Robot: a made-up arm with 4 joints. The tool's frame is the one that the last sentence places.
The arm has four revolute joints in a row. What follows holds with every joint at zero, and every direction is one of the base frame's.
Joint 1 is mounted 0.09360 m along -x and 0.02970 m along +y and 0.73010 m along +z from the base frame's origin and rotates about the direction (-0.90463, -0.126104, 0.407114), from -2.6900 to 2.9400 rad.
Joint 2 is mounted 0.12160 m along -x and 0.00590 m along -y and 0.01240 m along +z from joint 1 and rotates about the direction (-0.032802, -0.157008, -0.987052), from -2.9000 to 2.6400 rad.
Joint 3 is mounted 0.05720 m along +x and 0.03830 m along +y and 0.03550 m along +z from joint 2 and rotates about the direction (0.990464, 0.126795, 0.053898), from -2.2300 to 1.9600 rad.
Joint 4 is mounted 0.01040 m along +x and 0.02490 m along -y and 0.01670 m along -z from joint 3 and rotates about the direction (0.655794, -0.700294, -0.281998), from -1.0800 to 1.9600 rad.
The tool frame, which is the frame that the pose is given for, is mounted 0.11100 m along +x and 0.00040 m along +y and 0.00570 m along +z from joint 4; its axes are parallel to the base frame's.
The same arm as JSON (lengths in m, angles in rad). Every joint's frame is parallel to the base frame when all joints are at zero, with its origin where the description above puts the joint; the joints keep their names.
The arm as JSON. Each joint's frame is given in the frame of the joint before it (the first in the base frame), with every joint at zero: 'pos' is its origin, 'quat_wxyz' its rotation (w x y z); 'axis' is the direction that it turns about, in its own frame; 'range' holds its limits. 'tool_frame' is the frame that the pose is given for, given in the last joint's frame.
{"length_unit": "m", "angle_unit": "rad", "joints": [
  {"joint": "joint 1", "pos": [-0.0936, 0.0297, 0.7301], "quat_wxyz": [1.0, 0.0, 0.0, 0.0], "axis": [-0.90463, -0.126104, 0.407114], "range": [-2.69, 2.94]},
  {"joint": "joint 2", "pos": [-0.1216, -0.0059, 0.0124], "quat_wxyz": [1.0, 0.0, 0.0, 0.0], "axis": [-0.032799, -0.156993, -0.987055], "range": [-2.9, 2.64]},
  {"joint": "joint 3", "pos": [0.0572, 0.0383, 0.0355], "quat_wxyz": [1.0, 0.0, 0.0, 0.0], "axis": [0.990464, 0.126795, 0.053898], "range": [-2.23, 1.96]},
  {"joint": "joint 4", "pos": [0.0104, -0.0249, -0.0167], "quat_wxyz": [1.0, 0.0, 0.0, 0.0], "axis": [0.655794, -0.700294, -0.281998], "range": [-1.08, 1.96]}
], "tool_frame": {"pos": [0.111, 0.0004, 0.0057], "quat_wxyz": [1.0, 0.0, 0.0, 0.0]}}

